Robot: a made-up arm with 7 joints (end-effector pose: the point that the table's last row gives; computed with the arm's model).
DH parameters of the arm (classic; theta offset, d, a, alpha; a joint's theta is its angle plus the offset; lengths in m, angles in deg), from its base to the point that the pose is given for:
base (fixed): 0 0 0 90
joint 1: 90 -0.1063 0 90
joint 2: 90 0 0 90
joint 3: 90 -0.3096 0 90
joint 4: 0 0 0 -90
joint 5: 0 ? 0 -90
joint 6: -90 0 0 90
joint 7: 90 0 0 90
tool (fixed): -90 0 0 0
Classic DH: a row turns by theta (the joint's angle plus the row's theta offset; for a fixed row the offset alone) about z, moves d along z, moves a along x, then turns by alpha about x.
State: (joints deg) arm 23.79 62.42 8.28 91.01 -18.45 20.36 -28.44
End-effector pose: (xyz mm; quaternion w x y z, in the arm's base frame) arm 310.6 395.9 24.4 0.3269 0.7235 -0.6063 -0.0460
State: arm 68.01 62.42 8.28 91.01 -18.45 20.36 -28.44
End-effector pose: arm 205.6 395.9 234.1 0.0746 0.6876 -0.6848 0.2297
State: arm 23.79 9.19 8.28 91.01 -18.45 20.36 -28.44
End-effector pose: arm 387.5 197.2 -150.1 0.5805 0.4033 -0.6917 0.1483
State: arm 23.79 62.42 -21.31 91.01 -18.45 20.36 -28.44
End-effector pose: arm 348.8 326.1 -104.9 0.4138 0.6391 -0.5883 -0.2725
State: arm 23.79 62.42 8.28 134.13 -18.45 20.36 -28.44
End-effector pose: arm 201.3 211.5 66.6 0.0602 0.5731 -0.8086 -0.1186
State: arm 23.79 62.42 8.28 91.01 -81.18 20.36 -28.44
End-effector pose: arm 310.6 395.9 24.4 0.0125 -0.9264 0.2916 0.2379
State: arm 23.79 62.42 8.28 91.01 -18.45 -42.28 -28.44
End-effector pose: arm 310.6 395.9 24.4 0.0135 0.4469 -0.8465 -0.2891
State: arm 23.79 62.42 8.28 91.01 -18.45 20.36 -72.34
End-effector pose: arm 310.6 395.9 24.4 0.0328 0.7932 -0.5796 0.1840
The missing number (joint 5, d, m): -0.2972
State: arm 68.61 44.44 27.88 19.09 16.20 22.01 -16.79
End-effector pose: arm 394.2 552.2 -62.1 0.6405 0.1500 -0.5283 0.5368
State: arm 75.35 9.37 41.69 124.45 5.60 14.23 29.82
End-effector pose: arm 155.7 290.2 148.5 0.0491 -0.1536 0.9857 -0.0484
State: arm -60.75 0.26 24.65 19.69 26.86 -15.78 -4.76
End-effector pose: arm -469.6 150.7 -367.3 0.8740 0.3004 0.1944 0.3288
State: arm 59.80 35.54 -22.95 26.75 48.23 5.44 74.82
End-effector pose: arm 492.5 398.1 -144.1 0.6143 -0.3972 -0.6427 -0.2278
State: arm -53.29 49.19 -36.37 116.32 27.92 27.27 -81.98
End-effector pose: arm -60.8 137.7 -312.9 0.8672 0.4059 -0.2276 -0.1770
